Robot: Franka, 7 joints.
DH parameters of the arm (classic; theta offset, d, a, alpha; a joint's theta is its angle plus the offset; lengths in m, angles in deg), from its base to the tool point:
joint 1: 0 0.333 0 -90
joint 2: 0 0 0 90
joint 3: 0 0.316 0.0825 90
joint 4: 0 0 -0.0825 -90
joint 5: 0 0.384 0 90
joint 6: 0 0 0.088 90
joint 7: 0 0.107 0 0
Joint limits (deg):
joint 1: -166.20..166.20
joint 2: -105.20..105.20
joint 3: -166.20..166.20
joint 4: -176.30..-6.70
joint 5: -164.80..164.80
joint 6: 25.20..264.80
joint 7: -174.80..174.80
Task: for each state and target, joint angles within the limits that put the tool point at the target. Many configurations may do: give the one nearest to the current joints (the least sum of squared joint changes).
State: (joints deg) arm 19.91 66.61 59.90 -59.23 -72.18 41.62 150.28
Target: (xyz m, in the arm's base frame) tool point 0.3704 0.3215 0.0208
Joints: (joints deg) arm 13.79 81.80 46.97 -82.15 -64.12 32.55 150.28
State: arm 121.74 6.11 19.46 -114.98 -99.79 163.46 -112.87
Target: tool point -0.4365 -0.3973 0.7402
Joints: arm 158.52 -1.95 57.61 -89.51 -95.27 162.71 -112.87
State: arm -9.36 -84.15 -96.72 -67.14 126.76 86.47 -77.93
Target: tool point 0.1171 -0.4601 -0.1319
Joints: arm 35.94 -105.20 -138.90 -107.70 125.92 103.39 -77.93
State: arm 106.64 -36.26 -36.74 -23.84 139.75 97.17 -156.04
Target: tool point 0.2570 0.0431 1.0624
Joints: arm 109.08 -33.39 -47.91 -67.22 126.45 78.16 -156.04
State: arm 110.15 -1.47 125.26 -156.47 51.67 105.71 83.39
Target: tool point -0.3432 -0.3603 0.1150
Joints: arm 92.74 -42.33 133.81 -124.58 56.15 120.25 83.39
